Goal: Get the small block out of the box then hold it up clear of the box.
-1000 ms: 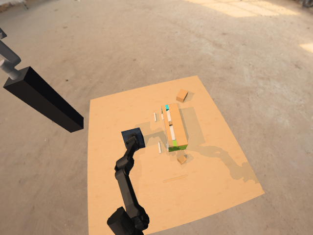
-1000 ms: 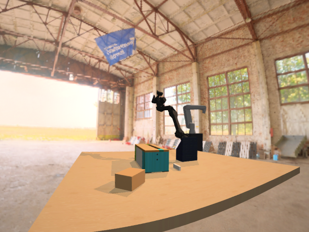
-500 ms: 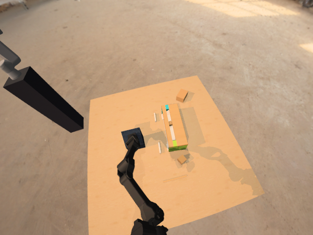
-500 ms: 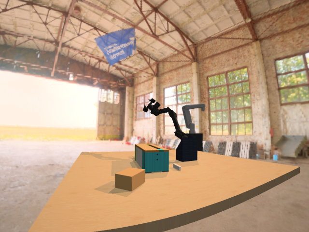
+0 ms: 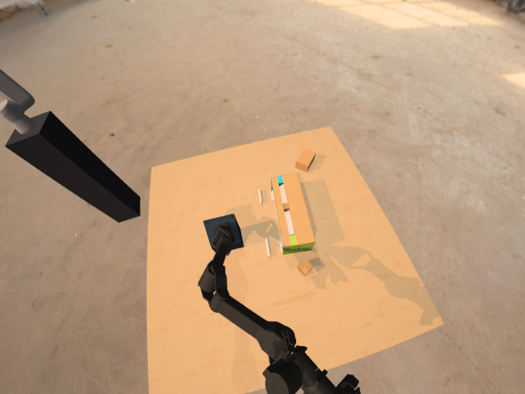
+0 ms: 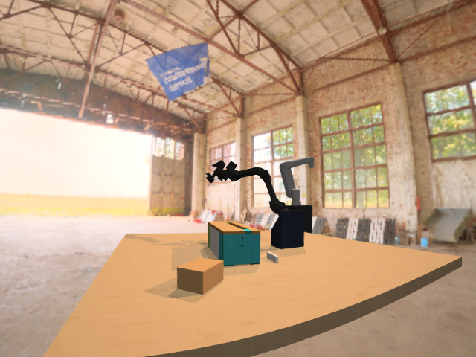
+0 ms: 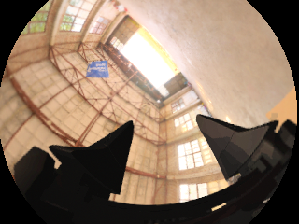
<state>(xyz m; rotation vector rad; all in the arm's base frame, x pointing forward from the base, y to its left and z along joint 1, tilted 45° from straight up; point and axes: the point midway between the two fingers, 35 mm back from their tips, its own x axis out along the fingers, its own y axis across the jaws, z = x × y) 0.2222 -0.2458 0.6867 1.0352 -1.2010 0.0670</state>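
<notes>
Now: the box 710 mm to the left of my gripper tip, 420 mm below it and 100 mm ahead of it. Also, from my gripper tip: larger tan block 1020 mm to the left, 450 mm below, 360 mm ahead; then small brown block 730 mm to the left, 400 mm below, 120 mm ahead.
</notes>
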